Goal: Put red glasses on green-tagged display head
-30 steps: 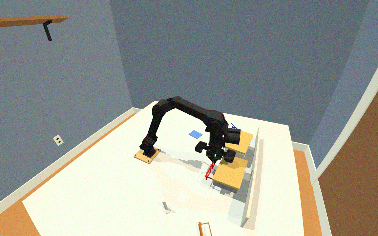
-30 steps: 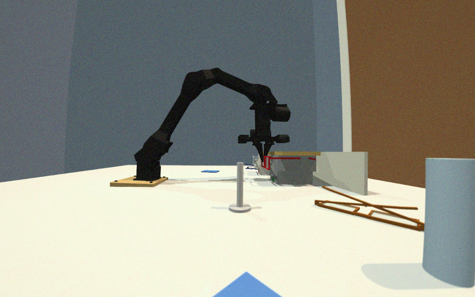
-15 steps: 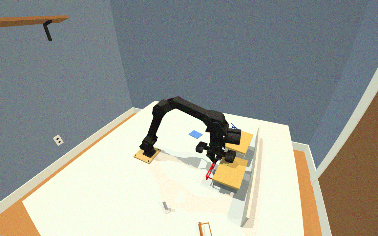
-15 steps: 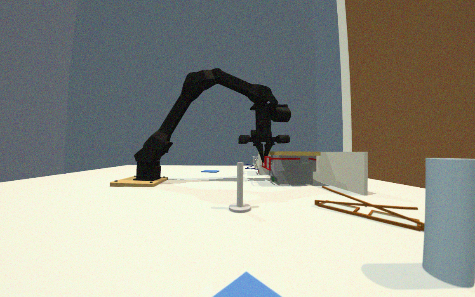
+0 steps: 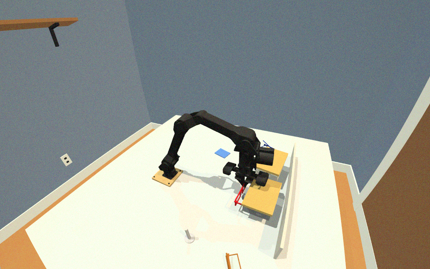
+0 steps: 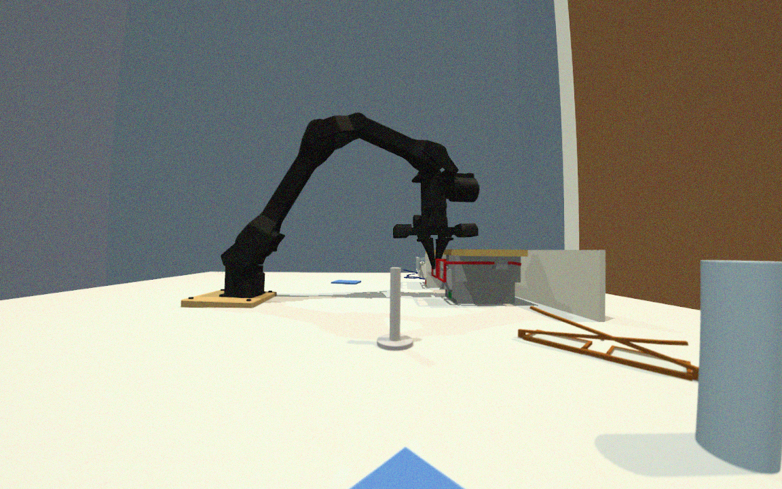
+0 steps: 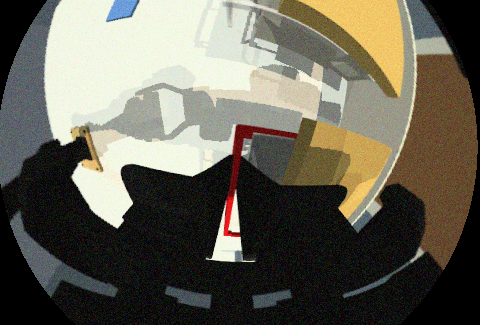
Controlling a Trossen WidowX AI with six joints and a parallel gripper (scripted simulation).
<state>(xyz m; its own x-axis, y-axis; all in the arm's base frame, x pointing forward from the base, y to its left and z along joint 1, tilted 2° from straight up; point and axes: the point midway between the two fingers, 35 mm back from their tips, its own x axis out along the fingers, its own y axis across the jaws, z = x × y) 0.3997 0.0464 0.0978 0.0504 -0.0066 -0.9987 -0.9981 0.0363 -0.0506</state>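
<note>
My gripper tip is 6 cm short of the display head, 4 cm to the left of it and 1 cm above it. From my gripper tip the other things lie so: pale blue cylinder 5 cm ahead, 46 cm to the right, 1 cm below; thin grey wall 19 cm ahead, 7 cm to the left, 1 cm below; white stand post 11 cm behind, 29 cm to the right, 4 cm below.
</note>
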